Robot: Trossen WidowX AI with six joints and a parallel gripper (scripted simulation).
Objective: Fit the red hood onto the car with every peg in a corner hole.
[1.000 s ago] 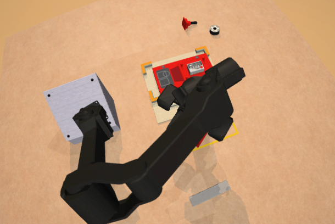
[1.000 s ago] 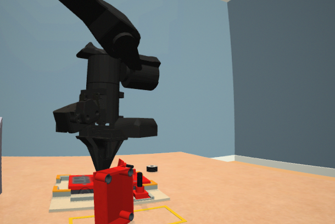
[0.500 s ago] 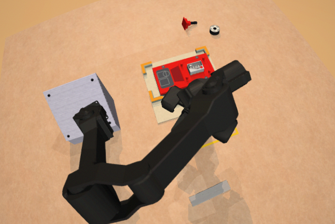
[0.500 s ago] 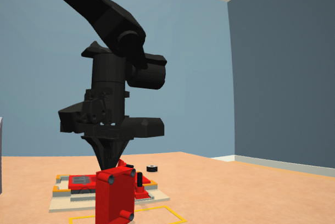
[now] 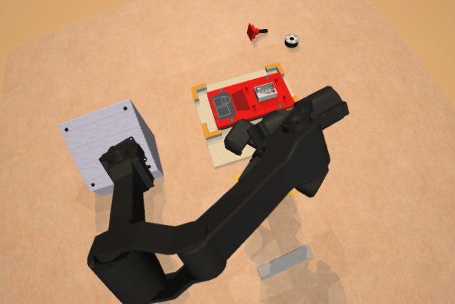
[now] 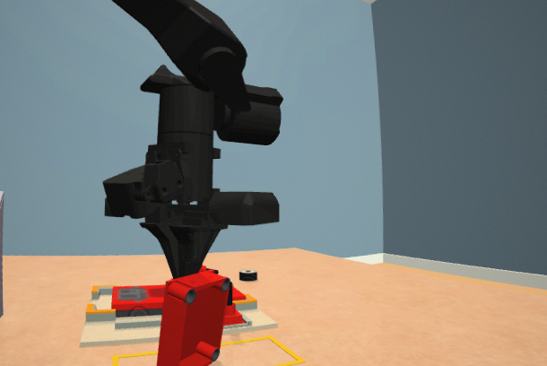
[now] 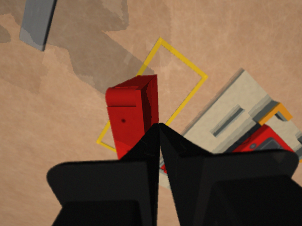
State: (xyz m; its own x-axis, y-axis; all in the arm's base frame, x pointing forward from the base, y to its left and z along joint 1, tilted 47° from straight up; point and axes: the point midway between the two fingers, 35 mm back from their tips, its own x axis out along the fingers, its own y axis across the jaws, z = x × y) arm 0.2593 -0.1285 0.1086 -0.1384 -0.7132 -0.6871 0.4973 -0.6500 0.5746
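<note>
My gripper tip is now 210 mm to the right of the grey engine block, 100 mm short of it and 60 mm above it. Round my gripper tip: beige jig plate (200 mm to the left, 70 mm below, 50 mm ahead); red hood (30 mm below, 10 mm to the right); black wheel (340 mm to the left, 260 mm ahead, 70 mm below).
</note>
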